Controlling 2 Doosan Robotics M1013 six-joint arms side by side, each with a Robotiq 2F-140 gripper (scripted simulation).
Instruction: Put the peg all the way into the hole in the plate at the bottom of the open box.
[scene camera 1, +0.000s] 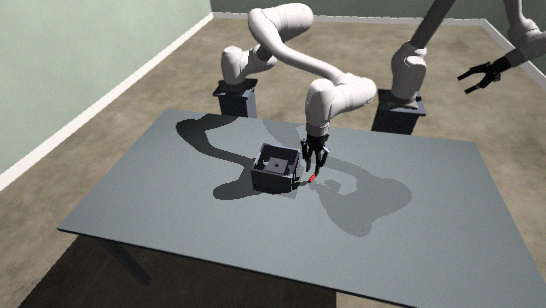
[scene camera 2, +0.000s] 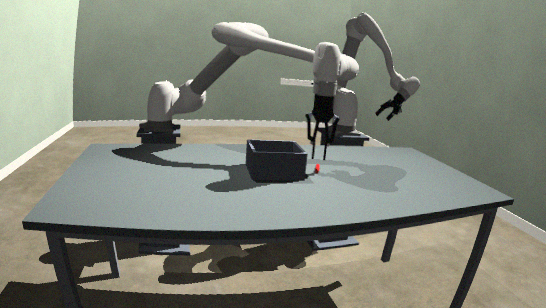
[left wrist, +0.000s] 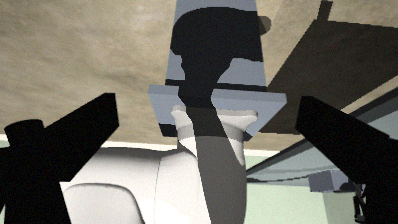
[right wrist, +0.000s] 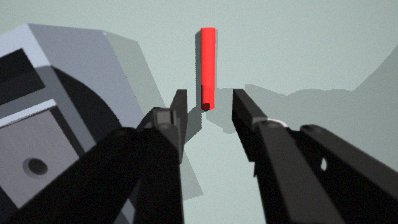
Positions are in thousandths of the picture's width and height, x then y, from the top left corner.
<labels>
A dark box shows in scene camera 1 (475, 573), in scene camera 2 (486, 518), in the left wrist view (820, 810) and in the right wrist view (197, 301).
</labels>
